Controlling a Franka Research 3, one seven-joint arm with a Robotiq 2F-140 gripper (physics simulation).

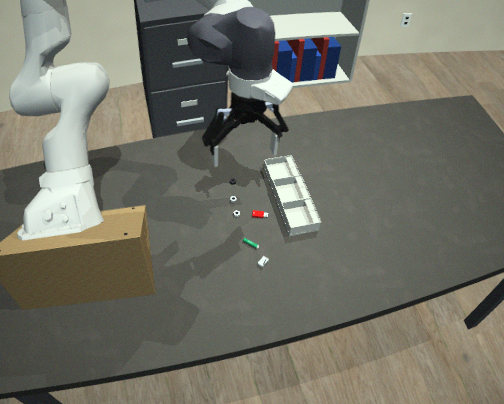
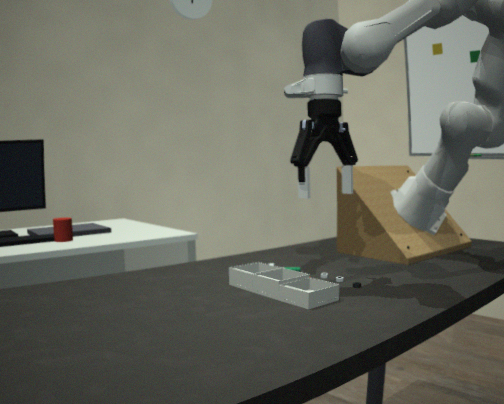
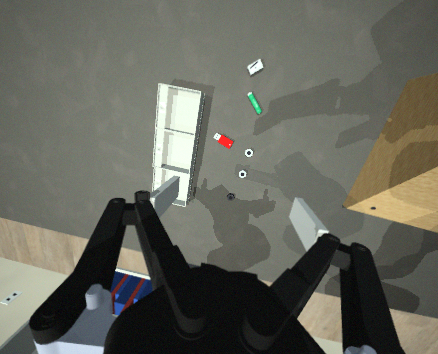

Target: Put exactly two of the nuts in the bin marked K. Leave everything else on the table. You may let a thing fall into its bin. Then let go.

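Note:
A black nut [image 1: 233,181] [image 2: 357,285] [image 3: 230,196] lies on the table. A silver nut [image 1: 233,199] [image 2: 340,279] [image 3: 242,174] lies beside it, and another silver nut [image 1: 237,213] [image 2: 324,275] [image 3: 249,153] lies past that, in a loose row. A white tray [image 1: 304,231] [image 2: 270,286] [image 3: 158,150] with three compartments stands beside the row; no objects show in its compartments, and the letter K cannot be read. My gripper [image 1: 245,159] [image 2: 326,195] [image 3: 234,196] is open and empty, high above the table near the black-nut end of the row.
A red USB stick [image 1: 259,214] [image 3: 225,141] lies between the silver nuts and the tray. A green stick [image 1: 251,243] [image 2: 293,269] [image 3: 254,103] and a small white block [image 1: 263,261] [image 2: 271,265] [image 3: 255,67] lie farther along. The wooden base [image 1: 80,270] [image 2: 370,220] carries the arm.

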